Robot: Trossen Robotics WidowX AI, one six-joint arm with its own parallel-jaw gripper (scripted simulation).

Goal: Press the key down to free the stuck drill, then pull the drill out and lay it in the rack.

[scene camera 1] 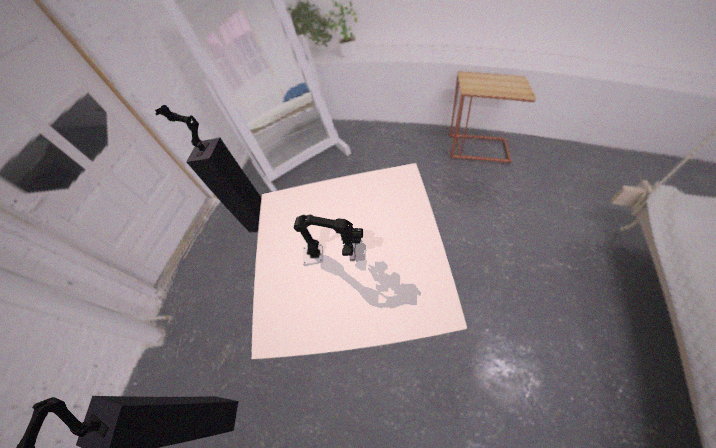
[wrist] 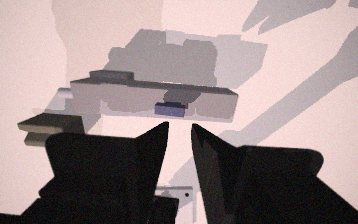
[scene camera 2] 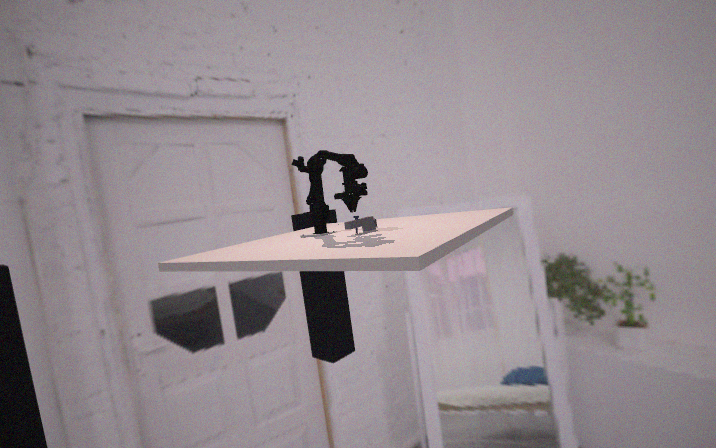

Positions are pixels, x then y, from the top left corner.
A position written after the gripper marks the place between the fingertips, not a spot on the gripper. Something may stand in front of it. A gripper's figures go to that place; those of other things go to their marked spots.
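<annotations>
The gripper [wrist: 180, 127] is 0.12 m from the lens, and there's a grey stepped rack [wrist: 40, 127] that's 0.28 m from the lens.
</annotations>
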